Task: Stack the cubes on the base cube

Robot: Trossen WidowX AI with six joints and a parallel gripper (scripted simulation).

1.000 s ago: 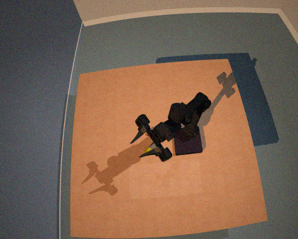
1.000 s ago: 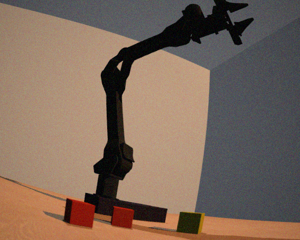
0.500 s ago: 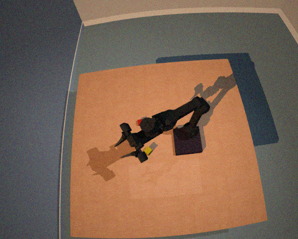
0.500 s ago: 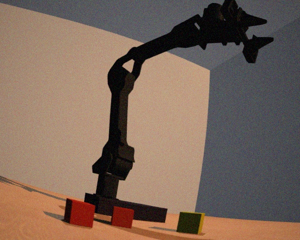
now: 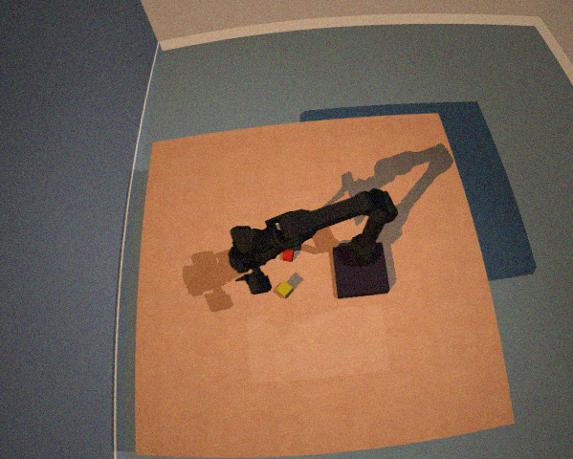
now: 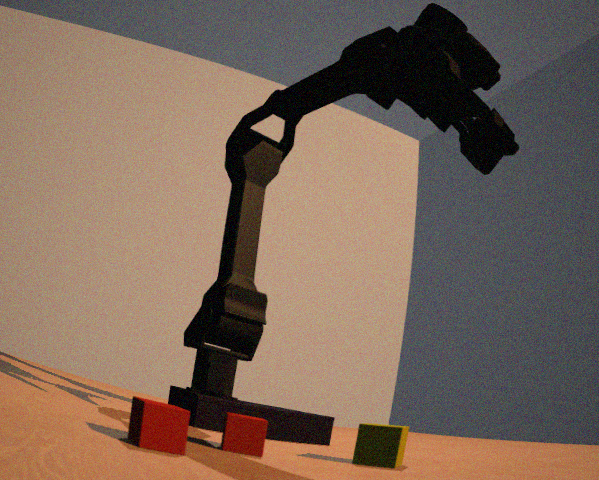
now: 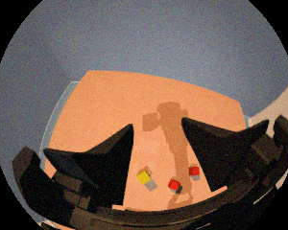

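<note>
Right now my gripper tip is 12 cm past the yellow-green base cube, 3 cm to the left of it and 28 cm above it.
</note>
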